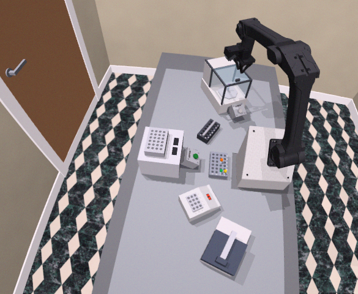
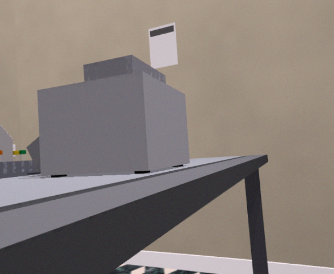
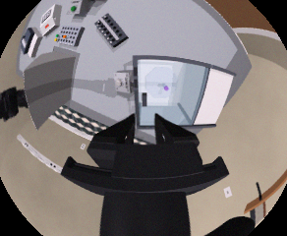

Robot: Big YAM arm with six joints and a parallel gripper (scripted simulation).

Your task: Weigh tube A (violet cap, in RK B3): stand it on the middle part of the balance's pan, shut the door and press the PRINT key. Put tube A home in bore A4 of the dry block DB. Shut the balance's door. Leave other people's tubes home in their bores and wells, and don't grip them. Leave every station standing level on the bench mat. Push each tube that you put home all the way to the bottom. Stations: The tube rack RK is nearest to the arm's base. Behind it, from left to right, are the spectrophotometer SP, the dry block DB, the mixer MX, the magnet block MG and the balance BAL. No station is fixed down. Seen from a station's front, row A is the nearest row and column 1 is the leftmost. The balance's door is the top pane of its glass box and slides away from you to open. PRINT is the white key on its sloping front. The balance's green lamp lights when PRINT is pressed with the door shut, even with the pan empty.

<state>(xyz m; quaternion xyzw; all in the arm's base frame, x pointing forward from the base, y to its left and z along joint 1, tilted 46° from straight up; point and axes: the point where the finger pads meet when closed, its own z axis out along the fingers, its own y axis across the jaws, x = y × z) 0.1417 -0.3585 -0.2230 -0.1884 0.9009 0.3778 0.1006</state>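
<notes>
Right now the white PRINT key is 21 cm below my hand, 8 cm to the left of it and 4 cm behind it. From my hand the other things lie so: tube rack RK (39 cm to the left, 26 cm below, 9 cm ahead); then black magnet block MG (26 cm below, 19 cm to the left, 13 cm ahead); then balance door (7 cm below, 3 cm to the right, 1 cm ahead).
</notes>
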